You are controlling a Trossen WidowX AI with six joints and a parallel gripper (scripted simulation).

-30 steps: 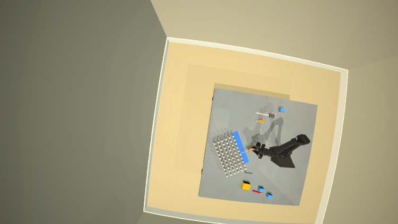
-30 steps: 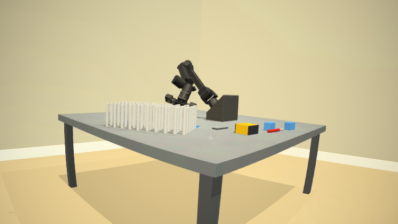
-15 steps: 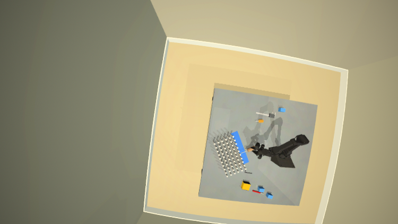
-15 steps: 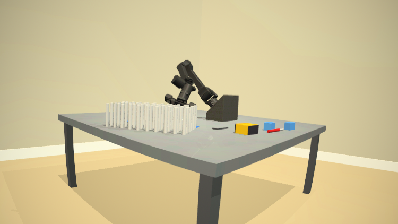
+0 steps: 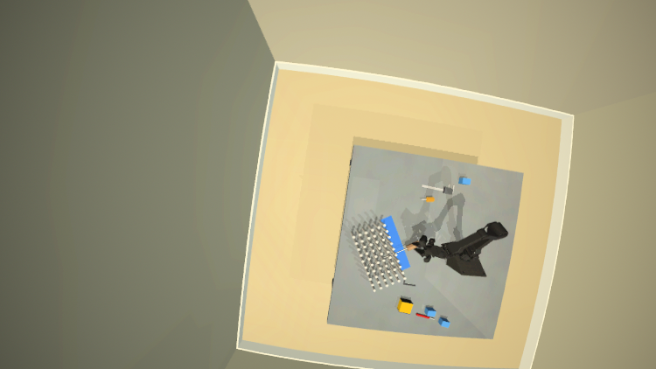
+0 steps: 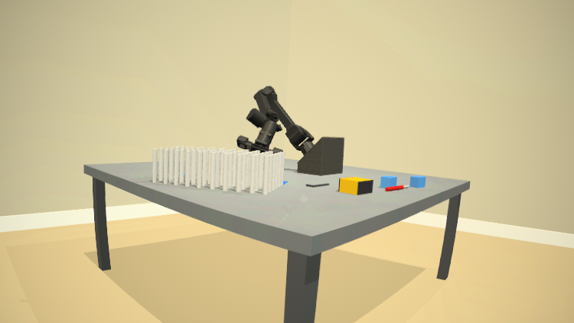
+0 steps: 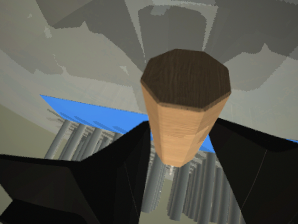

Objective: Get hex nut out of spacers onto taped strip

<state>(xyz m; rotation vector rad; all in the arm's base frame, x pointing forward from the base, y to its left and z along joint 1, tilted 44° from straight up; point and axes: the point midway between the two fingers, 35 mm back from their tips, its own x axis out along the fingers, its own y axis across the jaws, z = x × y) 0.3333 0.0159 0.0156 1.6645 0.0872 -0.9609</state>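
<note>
My gripper tip is 10 cm short of the blue taped strip, 2 cm to the right of it and 4 cm above it. Also, from my gripper tip: orange-handled tool 5 cm behind, 33 cm to the right, 2 cm below; dark flat bar 5 cm behind, 28 cm to the left, 3 cm below; red tool 27 cm behind, 51 cm to the left, 3 cm below.
</note>
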